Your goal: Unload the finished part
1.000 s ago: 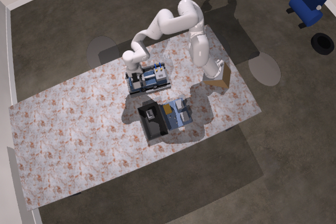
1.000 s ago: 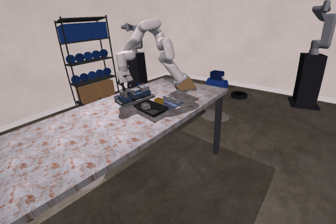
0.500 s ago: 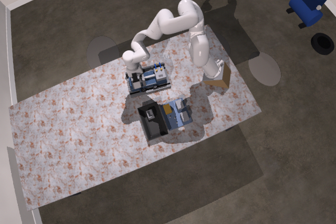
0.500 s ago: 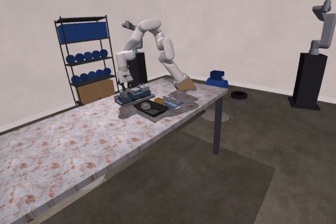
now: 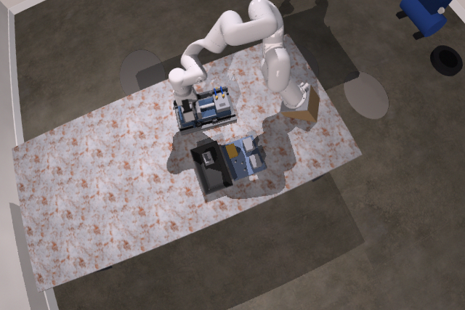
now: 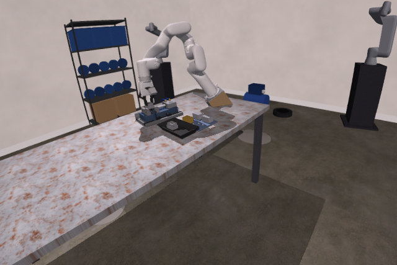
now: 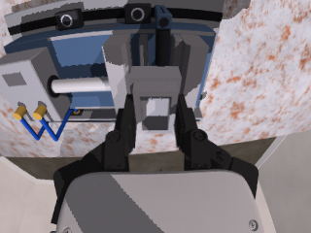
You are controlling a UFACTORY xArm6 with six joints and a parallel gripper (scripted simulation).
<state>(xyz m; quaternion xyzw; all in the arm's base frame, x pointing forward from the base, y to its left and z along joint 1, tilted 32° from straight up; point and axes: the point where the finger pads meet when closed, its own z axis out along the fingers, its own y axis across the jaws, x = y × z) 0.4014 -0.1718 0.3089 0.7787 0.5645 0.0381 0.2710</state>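
The vise rod is 80 mm behind my hand, 60 mm below it and 30 mm to the left of it. Also, from my hand: blue fixture plate: 340 mm to the left, 130 mm below, 60 mm behind; yellow block: 290 mm to the left, 110 mm below, 30 mm behind.
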